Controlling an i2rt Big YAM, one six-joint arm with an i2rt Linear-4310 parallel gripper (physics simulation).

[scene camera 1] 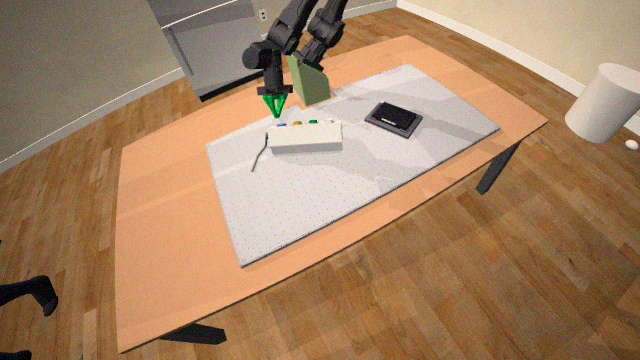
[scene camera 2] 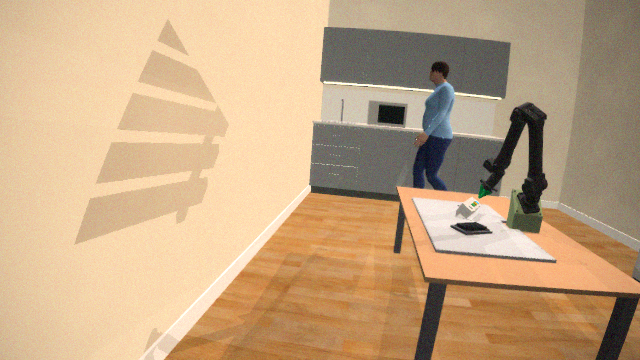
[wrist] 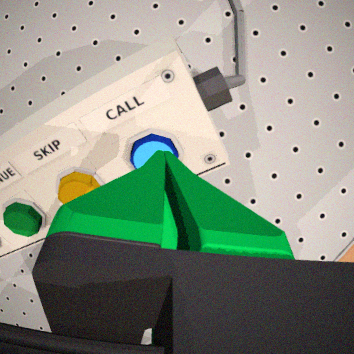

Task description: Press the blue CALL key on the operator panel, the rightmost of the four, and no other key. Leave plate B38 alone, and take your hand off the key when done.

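Frame: origin at the arm's base, x back, y right, z up, level; millimetres.
Seen in the pictures: gripper, fingertip midpoint: (scene camera 1: 277, 118) (scene camera 2: 478, 198) (wrist: 160, 162); arm's base, origin of the base link: (scene camera 1: 306, 61) (scene camera 2: 527, 203).
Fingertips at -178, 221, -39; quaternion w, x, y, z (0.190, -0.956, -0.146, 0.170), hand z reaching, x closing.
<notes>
Offsets run from my fingertips to a thing's top centre, as dx, dy, dz. "spot": to the spot under its first point. Level surfaces: height alone.
The pale operator panel @[-70, -53, -5] (scene camera 1: 306, 137) (scene camera 2: 468, 207) (wrist: 195, 137) stands tilted on the pegboard mat. Its blue CALL key @[-10, -4, -17] (scene camera 1: 281, 124) (wrist: 150, 151) is at the right end in the wrist view. The yellow SKIP key @[-37, -45, -14] (scene camera 1: 297, 123) (wrist: 77, 187) and a green key @[-66, -86, -14] (scene camera 1: 313, 121) (wrist: 22, 219) are to its left. My gripper (scene camera 1: 276, 117) (scene camera 2: 482, 197) (wrist: 160, 162) is shut and empty. Its green tips overlap the lower part of the blue key in the wrist view; scene camera 1 shows a small gap above the key. Plate B38 cannot be identified by a readable label.
A dark flat tray-like object @[-163, -339, -63] (scene camera 1: 394, 118) (scene camera 2: 471, 228) lies on the mat @[dz -88] (scene camera 1: 300, 200) (scene camera 2: 450, 244), well to the side of the panel. A grey cable @[spot: -20, +99, -85] (scene camera 1: 259, 155) (wrist: 240, 45) leaves the panel's CALL end. The green arm base (scene camera 1: 311, 82) (scene camera 2: 523, 219) stands behind the mat.
</notes>
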